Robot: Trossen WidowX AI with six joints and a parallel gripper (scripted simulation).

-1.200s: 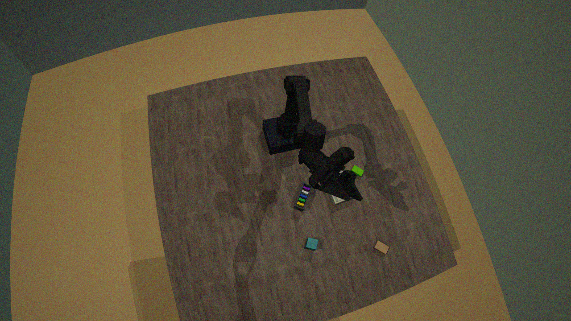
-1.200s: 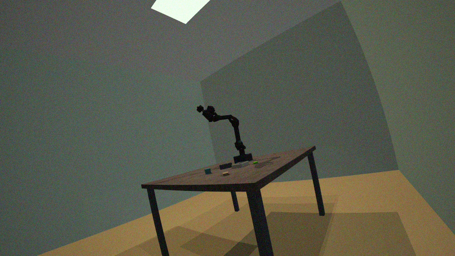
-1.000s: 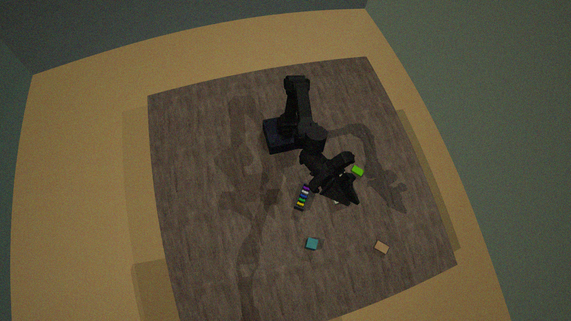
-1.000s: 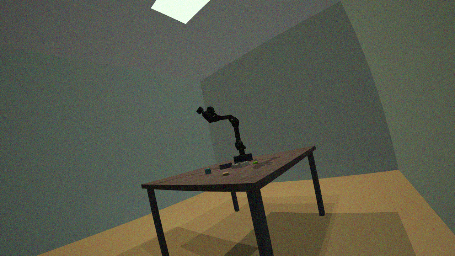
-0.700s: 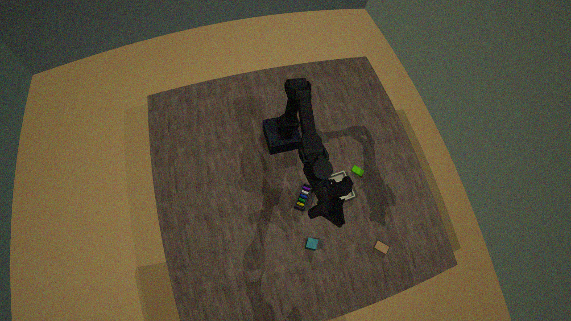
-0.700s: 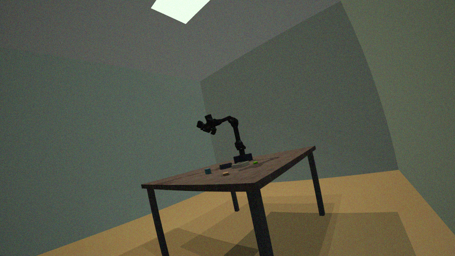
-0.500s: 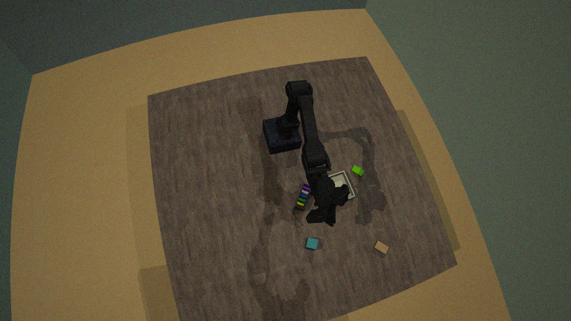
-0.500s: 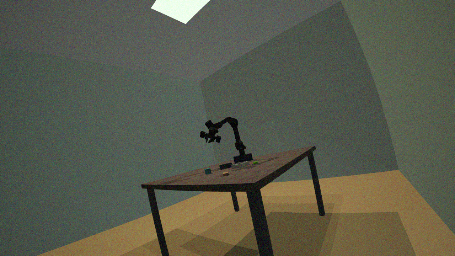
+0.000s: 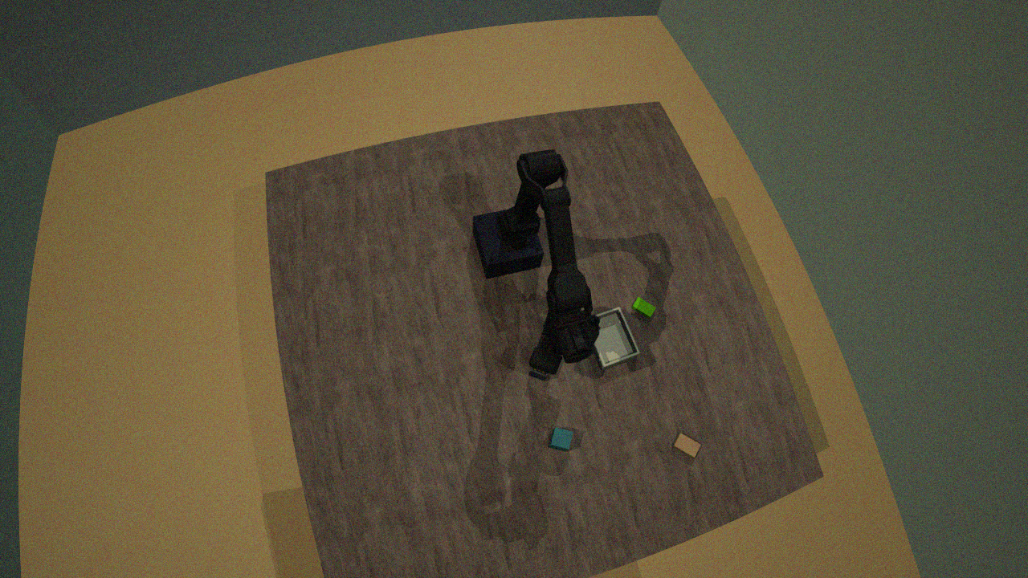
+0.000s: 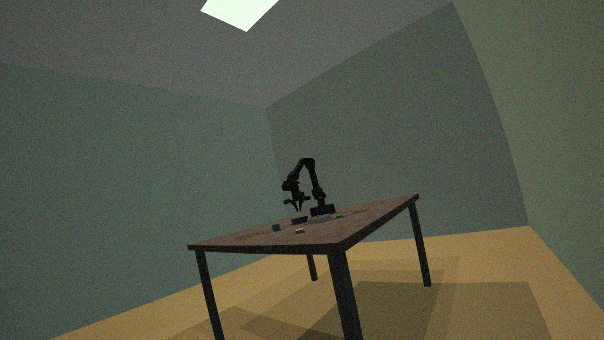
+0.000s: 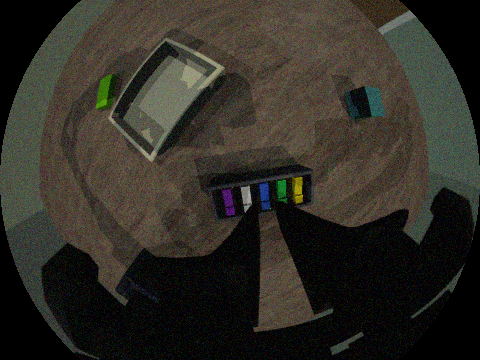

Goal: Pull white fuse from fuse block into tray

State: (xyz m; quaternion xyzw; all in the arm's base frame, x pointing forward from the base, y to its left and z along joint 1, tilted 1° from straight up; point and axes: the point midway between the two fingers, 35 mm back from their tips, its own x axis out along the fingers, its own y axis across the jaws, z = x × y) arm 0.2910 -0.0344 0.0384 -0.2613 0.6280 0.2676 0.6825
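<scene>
Right now my gripper tip is 5 cm above the white fuse and 1 cm past it. Also, from my gripper tip: purple fuse: 5 cm below, 3 cm behind, 2 cm to the left; green fuse: 5 cm below, 2 cm to the right, 1 cm ahead; blue fuse: 5 cm below, 1 cm to the right.
</scene>
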